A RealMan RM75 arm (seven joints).
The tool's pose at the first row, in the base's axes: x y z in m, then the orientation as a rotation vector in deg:
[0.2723, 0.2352, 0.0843, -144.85, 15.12, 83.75]
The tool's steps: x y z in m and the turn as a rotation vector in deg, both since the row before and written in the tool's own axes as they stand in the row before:
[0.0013, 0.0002, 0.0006, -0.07, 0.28, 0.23]
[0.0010, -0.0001, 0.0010, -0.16, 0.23, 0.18]
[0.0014, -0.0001, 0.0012, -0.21, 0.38, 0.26]
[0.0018, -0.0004, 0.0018, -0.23, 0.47, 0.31]
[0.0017, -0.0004, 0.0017, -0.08, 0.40, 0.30]
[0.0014, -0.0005, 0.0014, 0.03, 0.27, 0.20]
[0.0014, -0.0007, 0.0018, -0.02, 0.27, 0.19]
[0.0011, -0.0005, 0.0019, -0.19, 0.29, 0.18]
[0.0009, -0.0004, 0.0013, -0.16, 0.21, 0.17]
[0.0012, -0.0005, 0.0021, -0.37, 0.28, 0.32]
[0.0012, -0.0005, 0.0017, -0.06, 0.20, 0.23]
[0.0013, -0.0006, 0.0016, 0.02, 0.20, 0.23]
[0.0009, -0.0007, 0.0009, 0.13, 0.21, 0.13]
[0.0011, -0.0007, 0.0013, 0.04, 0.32, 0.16]
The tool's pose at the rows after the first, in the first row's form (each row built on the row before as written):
[0.2724, 0.2351, 0.0829, -145.18, 15.42, 83.52]
[0.2721, 0.2354, 0.0816, -145.53, 15.59, 83.38]
[0.2718, 0.2357, 0.0798, -146.06, 15.85, 83.11]
[0.2713, 0.2364, 0.0774, -146.68, 16.18, 82.75]
[0.2709, 0.2371, 0.0751, -147.13, 16.58, 82.40]
[0.2706, 0.2378, 0.0732, -147.36, 16.90, 82.12]
[0.2700, 0.2388, 0.0711, -147.63, 17.18, 81.86]
[0.2692, 0.2397, 0.0692, -148.05, 17.34, 81.66]
[0.2687, 0.2403, 0.0678, -148.38, 17.49, 81.54]
[0.2678, 0.2412, 0.0657, -148.96, 17.72, 81.48]
[0.2672, 0.2420, 0.0638, -149.21, 18.02, 81.33]
[0.2667, 0.2428, 0.0619, -149.40, 18.37, 81.14]
[0.2666, 0.2436, 0.0607, -149.49, 18.65, 80.85]
[0.2663, 0.2445, 0.0591, -149.74, 18.93, 80.48]

